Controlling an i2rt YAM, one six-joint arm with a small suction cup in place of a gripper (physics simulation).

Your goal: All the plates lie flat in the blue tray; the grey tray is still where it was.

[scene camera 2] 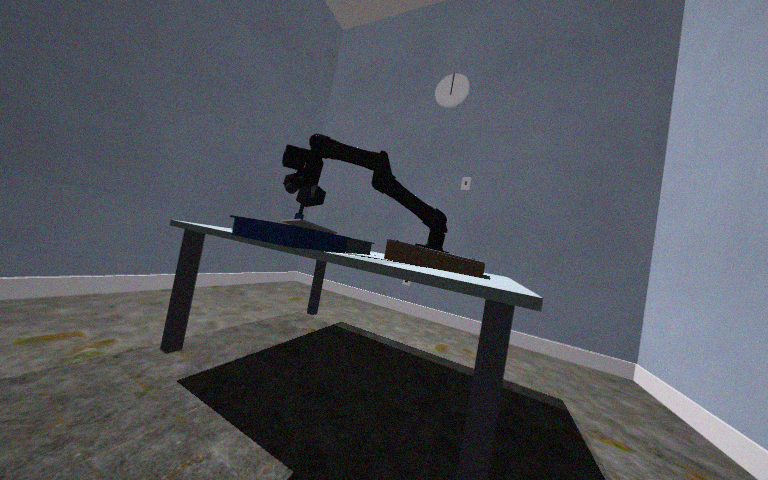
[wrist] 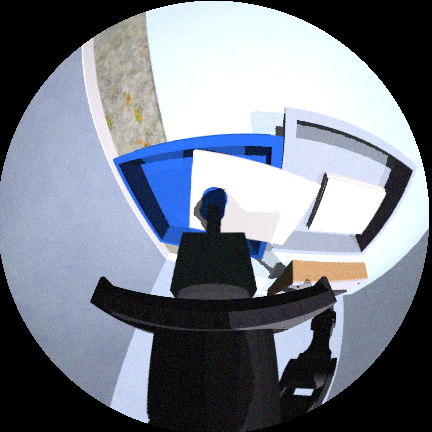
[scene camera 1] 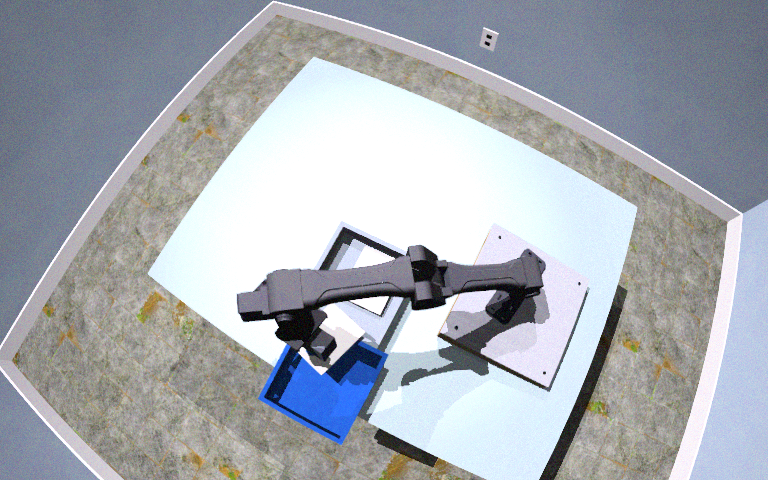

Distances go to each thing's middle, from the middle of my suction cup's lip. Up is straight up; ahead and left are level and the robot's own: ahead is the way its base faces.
Now: suction cup 3 cm short of the grey tray point(wrist: 313, 143), 19 cm to the left of it and 5 cm above it. Also, from my suction cup: blue tray point(scene camera 1: 329, 404) 6 cm behind, 4 cm to the left, 5 cm below.
